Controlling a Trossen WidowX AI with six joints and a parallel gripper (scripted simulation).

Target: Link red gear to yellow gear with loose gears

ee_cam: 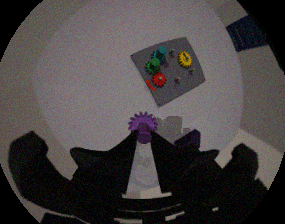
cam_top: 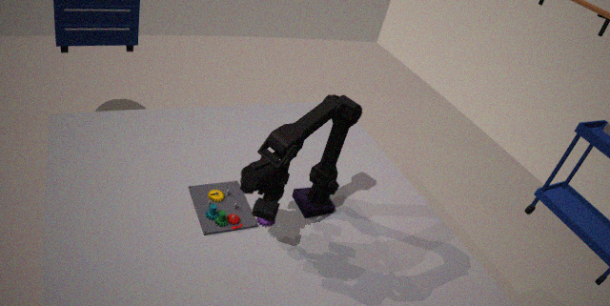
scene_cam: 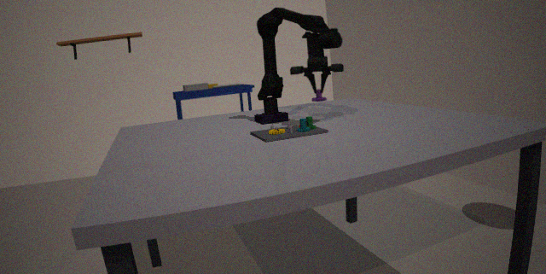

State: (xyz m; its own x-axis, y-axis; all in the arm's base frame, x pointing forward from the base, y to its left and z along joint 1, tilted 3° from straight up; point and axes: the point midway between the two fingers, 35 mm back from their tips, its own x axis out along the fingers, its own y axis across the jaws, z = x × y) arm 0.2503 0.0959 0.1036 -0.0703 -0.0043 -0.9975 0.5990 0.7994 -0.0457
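Right now my gripper tip is 11 cm short of the teal gear, 12 cm to the left of it and 9 cm above it. From my gripper tip the other things lie so: red gear (6 cm ahead, 9 cm to the right, 10 cm below); red arrow (5 cm ahead, 6 cm to the right, 10 cm below); purple gear (1 cm below).
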